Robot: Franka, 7 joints.
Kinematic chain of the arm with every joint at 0, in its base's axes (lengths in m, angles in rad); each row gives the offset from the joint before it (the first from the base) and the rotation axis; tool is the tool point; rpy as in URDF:
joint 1: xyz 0 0 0.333 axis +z
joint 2: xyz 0 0 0 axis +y
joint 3: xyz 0 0 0.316 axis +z
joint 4: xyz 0.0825 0 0 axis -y
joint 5: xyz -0.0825 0 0.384 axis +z
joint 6: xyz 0 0 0 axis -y
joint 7: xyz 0.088 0 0 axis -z
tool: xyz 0 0 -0.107 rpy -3.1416 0 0
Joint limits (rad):
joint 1: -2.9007..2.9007
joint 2: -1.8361..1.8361
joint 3: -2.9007..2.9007
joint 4: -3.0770..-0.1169
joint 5: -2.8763..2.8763
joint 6: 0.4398..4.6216
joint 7: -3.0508..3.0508
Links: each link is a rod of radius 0.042 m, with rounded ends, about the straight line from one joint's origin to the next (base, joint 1, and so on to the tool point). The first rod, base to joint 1, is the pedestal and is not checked.
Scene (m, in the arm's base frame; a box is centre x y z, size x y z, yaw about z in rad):
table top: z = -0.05
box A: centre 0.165 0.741 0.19 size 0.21 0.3 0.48 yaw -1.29
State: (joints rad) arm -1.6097 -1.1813 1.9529 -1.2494 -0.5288 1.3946 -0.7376
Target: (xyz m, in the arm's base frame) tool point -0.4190 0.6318 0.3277
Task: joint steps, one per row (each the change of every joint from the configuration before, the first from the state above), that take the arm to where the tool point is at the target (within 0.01 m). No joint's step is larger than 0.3 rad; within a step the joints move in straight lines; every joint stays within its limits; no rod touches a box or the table.
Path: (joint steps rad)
1: 0.1408 0.0859 0.0972 -0.2516 0.0698 0.1184 -0.0051
2: 0.1407 0.0859 0.0973 -0.2517 0.0697 0.1183 -0.0050
3: 0.1408 0.0859 0.0972 -0.2516 0.0698 0.1184 -0.0051
4: 0.1408 0.0858 0.0973 -0.2517 0.0697 0.1183 -0.0051
5: 0.1407 0.0859 0.0972 -0.2516 0.0698 0.1184 -0.0050
6: 0.0629 -0.0671 -0.0089 0.2819 -0.0479 -0.0818 0.0042
7: 0.0629 -0.0670 -0.0089 0.2820 -0.0480 -0.0818 0.0042
8: 0.0628 -0.0671 -0.0089 0.2819 -0.0479 -0.0817 0.0042
9: 0.0629 -0.0671 -0.0089 0.2820 -0.0479 -0.0818 0.0043
10: 0.0628 -0.0671 -0.0089 0.2820 -0.0479 -0.0817 0.0042
11: 0.0629 -0.0671 -0.0089 0.2819 -0.0480 -0.0818 0.0042

